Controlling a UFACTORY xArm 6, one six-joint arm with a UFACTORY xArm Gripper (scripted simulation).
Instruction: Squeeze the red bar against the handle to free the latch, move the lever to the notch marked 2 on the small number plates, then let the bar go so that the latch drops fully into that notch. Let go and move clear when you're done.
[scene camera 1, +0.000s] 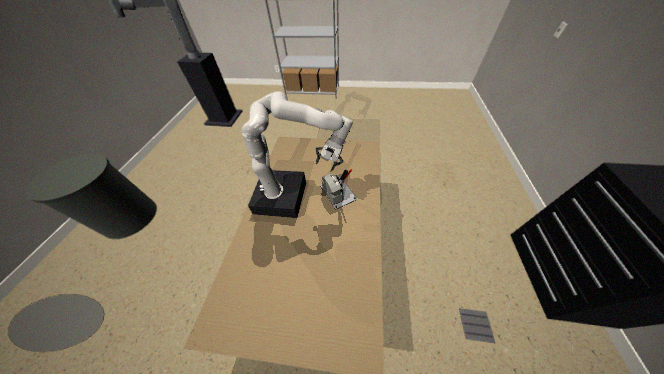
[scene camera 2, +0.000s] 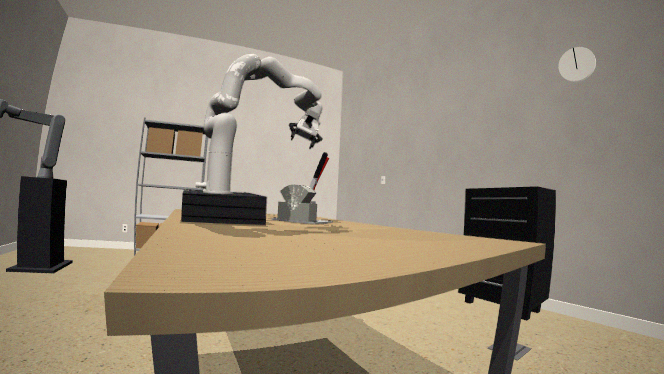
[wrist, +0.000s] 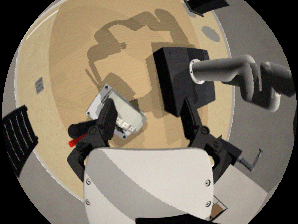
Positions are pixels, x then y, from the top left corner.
Scene:
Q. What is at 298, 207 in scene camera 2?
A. A grey lever unit.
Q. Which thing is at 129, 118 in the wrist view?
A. A grey lever unit.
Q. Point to a grey lever unit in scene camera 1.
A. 339, 195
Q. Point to the gripper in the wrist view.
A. At 148, 105

